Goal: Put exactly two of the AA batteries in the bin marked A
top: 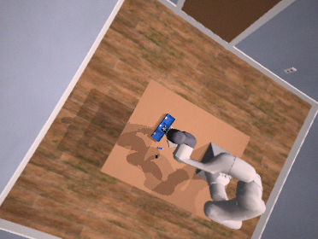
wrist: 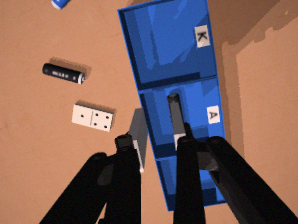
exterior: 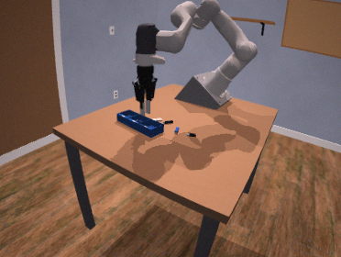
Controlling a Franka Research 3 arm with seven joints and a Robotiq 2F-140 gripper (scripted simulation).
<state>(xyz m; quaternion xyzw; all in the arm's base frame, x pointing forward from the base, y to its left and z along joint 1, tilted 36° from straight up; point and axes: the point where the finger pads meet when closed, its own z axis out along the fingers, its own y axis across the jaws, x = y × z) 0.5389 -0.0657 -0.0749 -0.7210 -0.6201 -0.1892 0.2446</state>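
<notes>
The blue AA battery lies 50 mm behind my hand, 150 mm to the left of it and 90 mm below it. Also, from my hand: white domino 90 mm behind, 90 mm below; then blue bin 20 mm ahead, 20 mm to the right, 70 mm below; then dark AA battery 100 mm behind, 70 mm to the left, 90 mm below.
</notes>
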